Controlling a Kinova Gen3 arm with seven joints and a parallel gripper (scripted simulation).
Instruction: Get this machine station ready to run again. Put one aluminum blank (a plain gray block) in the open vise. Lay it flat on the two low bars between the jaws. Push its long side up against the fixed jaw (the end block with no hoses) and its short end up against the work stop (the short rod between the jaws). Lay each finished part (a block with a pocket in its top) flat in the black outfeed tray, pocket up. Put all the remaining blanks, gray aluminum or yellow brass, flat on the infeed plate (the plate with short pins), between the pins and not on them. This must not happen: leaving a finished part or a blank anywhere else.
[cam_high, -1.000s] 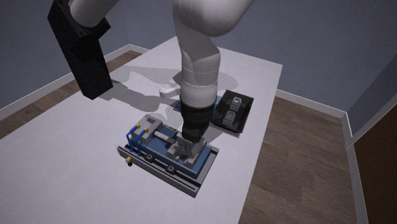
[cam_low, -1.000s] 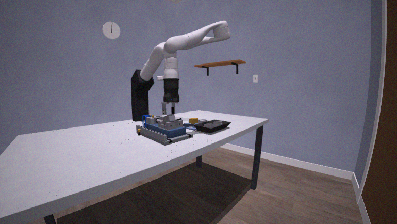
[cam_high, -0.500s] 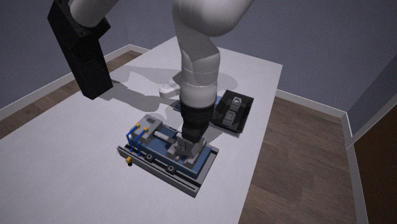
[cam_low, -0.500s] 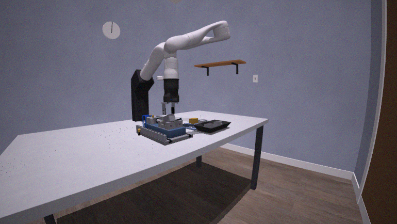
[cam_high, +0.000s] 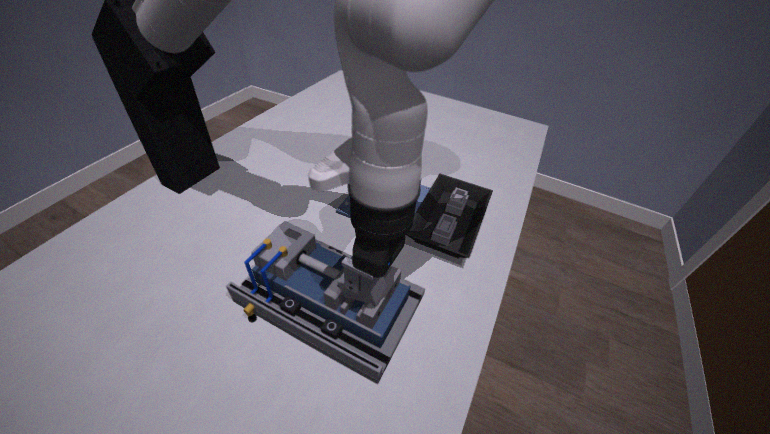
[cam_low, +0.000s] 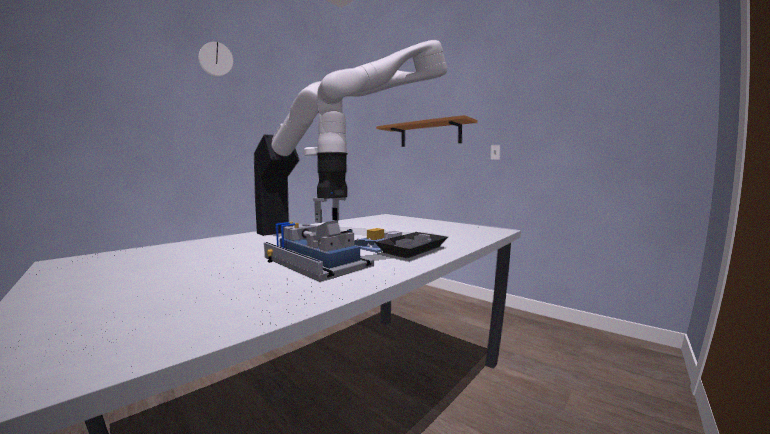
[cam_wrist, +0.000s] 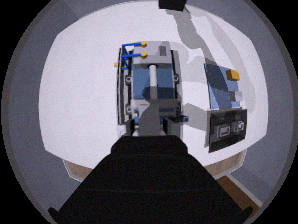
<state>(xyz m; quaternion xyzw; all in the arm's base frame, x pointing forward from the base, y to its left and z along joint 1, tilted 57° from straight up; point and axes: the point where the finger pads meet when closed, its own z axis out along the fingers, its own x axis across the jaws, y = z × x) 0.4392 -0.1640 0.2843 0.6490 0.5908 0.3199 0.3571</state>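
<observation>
Right now my hand is 40 mm above the gray aluminum blank. From my hand the other things lie so: black outfeed tray: 300 mm to the left, 140 mm below, 110 mm ahead; then fixed jaw: 70 mm below, 30 mm ahead, 10 mm to the left; then vise: 110 mm below, 70 mm behind, 20 mm to the left.
</observation>
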